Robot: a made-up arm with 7 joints. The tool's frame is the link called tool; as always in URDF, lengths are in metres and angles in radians.
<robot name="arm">
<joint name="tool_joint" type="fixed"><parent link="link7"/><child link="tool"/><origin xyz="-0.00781 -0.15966 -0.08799" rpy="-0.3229 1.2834 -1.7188"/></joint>
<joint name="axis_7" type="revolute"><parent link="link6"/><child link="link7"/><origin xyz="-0.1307 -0.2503 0.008" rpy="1.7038 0.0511 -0.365"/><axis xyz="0 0 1"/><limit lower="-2.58" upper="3.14"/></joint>
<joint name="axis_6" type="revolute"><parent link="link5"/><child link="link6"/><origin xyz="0.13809 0.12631 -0.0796" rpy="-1.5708 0 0.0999"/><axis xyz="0 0 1"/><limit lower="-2.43" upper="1.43"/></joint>
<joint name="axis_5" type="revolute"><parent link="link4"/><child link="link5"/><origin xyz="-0.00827 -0.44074 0.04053" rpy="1.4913 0.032 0.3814"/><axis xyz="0 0 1"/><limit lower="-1.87" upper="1.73"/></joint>
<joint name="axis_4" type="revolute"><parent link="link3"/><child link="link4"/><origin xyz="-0.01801 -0.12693 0.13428" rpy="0.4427 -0.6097 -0.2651"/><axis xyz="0 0 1"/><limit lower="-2.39" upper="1.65"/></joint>
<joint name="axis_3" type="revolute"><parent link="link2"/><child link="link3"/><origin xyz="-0.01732 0.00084 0.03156" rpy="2.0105 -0.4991 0.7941"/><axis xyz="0 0 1"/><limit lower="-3.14" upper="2.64"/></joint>
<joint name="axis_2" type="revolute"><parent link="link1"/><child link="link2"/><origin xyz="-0.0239 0.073 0.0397" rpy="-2.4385 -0.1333 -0.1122"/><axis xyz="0 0 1"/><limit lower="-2.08" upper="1.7"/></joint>
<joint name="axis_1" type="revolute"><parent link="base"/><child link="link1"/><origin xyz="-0.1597 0.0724 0.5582" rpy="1.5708 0 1.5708"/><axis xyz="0 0 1"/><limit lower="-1.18" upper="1.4"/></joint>
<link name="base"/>
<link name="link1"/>
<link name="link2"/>
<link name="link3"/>
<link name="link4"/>
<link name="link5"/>
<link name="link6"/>
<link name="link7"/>
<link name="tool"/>
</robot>
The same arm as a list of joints. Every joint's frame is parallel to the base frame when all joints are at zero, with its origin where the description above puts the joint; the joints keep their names.
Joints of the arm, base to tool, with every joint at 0 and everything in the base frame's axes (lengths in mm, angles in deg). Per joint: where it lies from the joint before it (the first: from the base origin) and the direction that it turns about. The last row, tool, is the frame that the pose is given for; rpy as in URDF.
axis_1: axis 1 0 0 offset -159.7 72.4 558.2
axis_2: axis -0.756076 0.173094 0.63118 offset 39.7 -23.9 73
axis_3: axis 0.700679 0.711579 0.051998 offset -26.7 -11.6 21.2
axis_4: axis 0.994563 0.067498 -0.079297 offset 133.2 65.7 -111.4
axis_5: axis 0 0 -1 offset 19.9 -171.8 -407.5
axis_6: axis 1 0 0 offset 111.9 150 79.6
axis_7: axis -0.132404 -0.360211 -0.923427 offset 8 -130.7 -250.3
tool: offset -146 24.4 106.7 rpy -121.53 -70.09 115.85
Joint limits (deg, base to tool): -67.61..80.21 -119.18..97.4 -179.91..151.26 -136.94..94.54 -107.14..99.12 -139.23..81.93 -147.82..179.91

